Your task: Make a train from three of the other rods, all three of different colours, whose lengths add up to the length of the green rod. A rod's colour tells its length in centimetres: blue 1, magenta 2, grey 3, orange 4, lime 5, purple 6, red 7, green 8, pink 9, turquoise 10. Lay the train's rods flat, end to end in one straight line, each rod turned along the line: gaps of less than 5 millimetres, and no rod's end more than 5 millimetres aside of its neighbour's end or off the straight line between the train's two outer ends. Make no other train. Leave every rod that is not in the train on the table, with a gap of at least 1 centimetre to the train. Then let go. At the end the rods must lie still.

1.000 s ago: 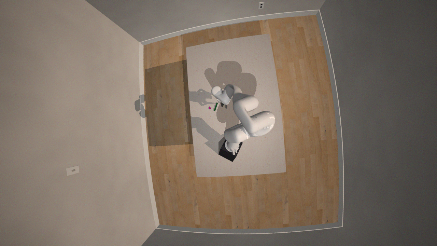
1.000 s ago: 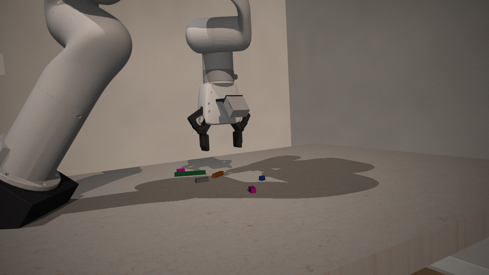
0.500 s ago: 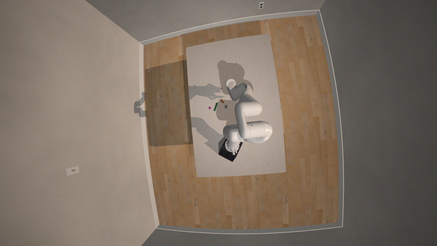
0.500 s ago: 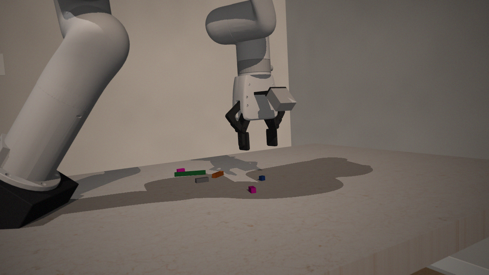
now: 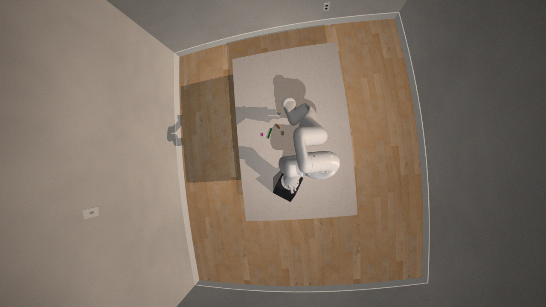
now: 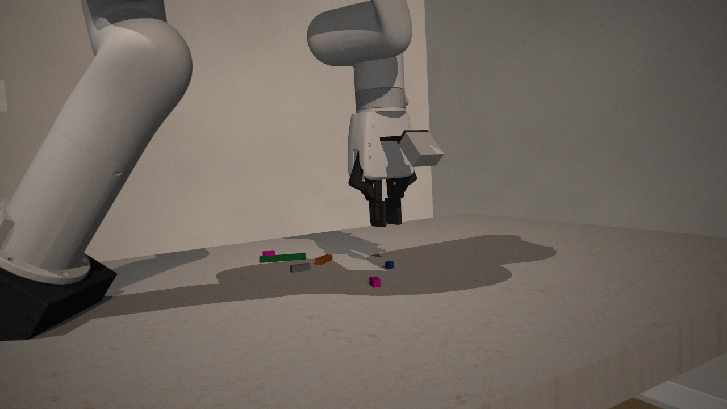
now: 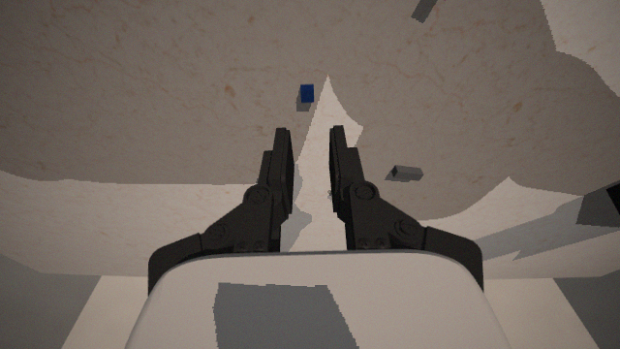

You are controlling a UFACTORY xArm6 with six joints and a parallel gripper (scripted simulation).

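The blue rod is 8 cm below my hand. From my hand the other things lie so: green rod: 5 cm behind, 20 cm to the left, 8 cm below; grey rod: 9 cm behind, 11 cm to the left, 8 cm below; orange rod: 3 cm behind, 12 cm to the left, 8 cm below.
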